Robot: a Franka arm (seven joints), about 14 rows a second.
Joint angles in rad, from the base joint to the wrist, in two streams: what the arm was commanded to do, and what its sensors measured. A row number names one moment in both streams.
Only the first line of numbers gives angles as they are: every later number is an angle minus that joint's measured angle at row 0.
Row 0, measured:
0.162, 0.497, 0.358, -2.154, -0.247, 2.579, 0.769
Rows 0 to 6, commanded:
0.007, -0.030, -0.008, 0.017, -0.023, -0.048, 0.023
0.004, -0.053, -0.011, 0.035, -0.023, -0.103, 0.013
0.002, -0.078, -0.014, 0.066, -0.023, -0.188, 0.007
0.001, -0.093, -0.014, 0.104, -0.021, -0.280, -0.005
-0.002, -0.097, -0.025, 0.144, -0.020, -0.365, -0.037
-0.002, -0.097, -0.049, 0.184, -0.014, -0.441, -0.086
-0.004, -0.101, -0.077, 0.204, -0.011, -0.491, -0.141
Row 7, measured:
-0.003, -0.094, -0.036, 0.156, -0.007, -0.394, -0.058
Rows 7 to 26, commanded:
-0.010, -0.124, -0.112, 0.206, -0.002, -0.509, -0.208
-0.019, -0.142, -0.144, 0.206, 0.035, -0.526, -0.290
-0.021, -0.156, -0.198, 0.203, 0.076, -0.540, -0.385
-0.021, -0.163, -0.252, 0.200, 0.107, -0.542, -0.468
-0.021, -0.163, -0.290, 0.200, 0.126, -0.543, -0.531
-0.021, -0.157, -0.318, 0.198, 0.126, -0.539, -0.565
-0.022, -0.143, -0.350, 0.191, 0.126, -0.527, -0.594
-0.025, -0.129, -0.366, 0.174, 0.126, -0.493, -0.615
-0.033, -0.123, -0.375, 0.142, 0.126, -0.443, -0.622
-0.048, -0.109, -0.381, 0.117, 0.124, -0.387, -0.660
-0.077, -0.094, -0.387, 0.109, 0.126, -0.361, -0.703
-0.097, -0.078, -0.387, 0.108, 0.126, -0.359, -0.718
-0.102, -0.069, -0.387, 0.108, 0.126, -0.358, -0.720
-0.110, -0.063, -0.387, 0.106, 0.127, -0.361, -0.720
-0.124, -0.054, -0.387, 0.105, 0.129, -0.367, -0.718
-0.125, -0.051, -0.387, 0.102, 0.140, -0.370, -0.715
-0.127, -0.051, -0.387, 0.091, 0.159, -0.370, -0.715
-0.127, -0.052, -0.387, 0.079, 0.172, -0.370, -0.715
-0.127, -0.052, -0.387, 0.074, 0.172, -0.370, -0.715
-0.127, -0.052, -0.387, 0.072, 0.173, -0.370, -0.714
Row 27, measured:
-0.122, -0.041, -0.390, 0.090, 0.149, -0.368, -0.697
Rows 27 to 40, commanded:
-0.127, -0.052, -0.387, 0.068, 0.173, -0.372, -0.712
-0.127, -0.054, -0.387, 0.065, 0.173, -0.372, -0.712
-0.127, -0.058, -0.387, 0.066, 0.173, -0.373, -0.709
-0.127, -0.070, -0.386, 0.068, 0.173, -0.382, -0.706
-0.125, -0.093, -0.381, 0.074, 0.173, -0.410, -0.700
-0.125, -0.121, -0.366, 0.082, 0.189, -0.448, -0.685
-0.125, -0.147, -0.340, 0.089, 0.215, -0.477, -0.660
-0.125, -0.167, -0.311, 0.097, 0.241, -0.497, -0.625
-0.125, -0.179, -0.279, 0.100, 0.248, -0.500, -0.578
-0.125, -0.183, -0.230, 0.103, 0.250, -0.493, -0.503
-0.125, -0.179, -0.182, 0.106, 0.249, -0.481, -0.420
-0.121, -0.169, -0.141, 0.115, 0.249, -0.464, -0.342
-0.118, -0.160, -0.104, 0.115, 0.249, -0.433, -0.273
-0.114, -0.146, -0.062, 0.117, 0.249, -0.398, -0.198
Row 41, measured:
-0.112, -0.171, -0.121, 0.111, 0.236, -0.446, -0.308
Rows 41 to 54, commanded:
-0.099, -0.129, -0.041, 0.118, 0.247, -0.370, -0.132
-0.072, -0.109, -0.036, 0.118, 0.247, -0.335, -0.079
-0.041, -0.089, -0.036, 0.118, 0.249, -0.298, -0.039
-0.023, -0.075, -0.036, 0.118, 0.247, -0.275, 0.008
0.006, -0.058, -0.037, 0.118, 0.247, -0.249, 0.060
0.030, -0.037, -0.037, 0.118, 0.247, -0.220, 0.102
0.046, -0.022, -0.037, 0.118, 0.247, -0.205, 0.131
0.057, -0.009, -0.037, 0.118, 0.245, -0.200, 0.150
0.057, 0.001, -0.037, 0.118, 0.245, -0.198, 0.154
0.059, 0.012, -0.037, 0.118, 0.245, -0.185, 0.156
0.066, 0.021, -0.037, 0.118, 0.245, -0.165, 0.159
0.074, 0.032, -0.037, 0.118, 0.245, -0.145, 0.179
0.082, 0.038, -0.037, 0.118, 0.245, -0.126, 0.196
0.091, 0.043, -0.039, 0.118, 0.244, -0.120, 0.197
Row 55, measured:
0.068, 0.027, -0.036, 0.110, 0.236, -0.145, 0.171
